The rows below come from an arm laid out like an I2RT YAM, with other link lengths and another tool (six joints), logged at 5 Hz.
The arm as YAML. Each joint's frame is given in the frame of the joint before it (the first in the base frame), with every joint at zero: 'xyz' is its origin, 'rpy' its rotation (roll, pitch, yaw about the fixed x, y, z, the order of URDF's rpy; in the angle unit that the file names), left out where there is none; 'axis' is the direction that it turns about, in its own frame. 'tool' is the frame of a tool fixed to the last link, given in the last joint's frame.
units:
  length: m
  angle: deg
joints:
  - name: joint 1
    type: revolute
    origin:
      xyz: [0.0, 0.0, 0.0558]
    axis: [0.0, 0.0, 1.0]
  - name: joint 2
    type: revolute
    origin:
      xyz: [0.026, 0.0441, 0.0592]
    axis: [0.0, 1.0, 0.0]
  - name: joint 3
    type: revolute
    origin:
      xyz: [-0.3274, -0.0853, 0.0]
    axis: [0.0, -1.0, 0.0]
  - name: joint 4
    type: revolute
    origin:
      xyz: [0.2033, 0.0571, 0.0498]
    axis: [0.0, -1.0, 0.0]
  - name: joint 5
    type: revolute
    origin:
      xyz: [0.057, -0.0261, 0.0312]
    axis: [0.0, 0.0, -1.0]
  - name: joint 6
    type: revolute
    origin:
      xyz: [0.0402, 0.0, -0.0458]
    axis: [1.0, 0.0, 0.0]
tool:
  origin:
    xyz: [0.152, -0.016, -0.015]
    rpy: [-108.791, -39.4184, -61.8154]
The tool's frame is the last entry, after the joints.
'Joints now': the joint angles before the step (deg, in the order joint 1, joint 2, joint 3, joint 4, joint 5, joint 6). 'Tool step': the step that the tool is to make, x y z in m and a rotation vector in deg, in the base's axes. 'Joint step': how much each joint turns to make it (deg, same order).
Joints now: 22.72, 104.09, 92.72, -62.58, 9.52, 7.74
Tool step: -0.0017, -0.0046, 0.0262, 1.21, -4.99, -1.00
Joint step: -0.05, -4.01, 0.54, 0.41, 1.07, 0.66
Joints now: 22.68, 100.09, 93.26, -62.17, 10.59, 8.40
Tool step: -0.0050, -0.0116, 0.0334, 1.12, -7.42, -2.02
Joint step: -0.22, -5.93, -0.80, 1.97, 2.40, 0.91
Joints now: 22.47, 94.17, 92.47, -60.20, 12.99, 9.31
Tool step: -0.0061, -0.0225, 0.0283, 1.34, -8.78, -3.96
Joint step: -1.65, -6.99, -4.02, 5.46, 2.92, 0.92
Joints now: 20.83, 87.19, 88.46, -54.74, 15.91, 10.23
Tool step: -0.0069, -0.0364, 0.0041, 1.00, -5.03, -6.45
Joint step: -5.02, -5.06, -6.44, 6.25, 1.39, 0.75
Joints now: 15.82, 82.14, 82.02, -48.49, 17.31, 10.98
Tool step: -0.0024, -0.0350, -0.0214, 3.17, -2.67, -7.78
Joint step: -6.97, -2.56, -9.14, 9.18, -1.31, 2.41
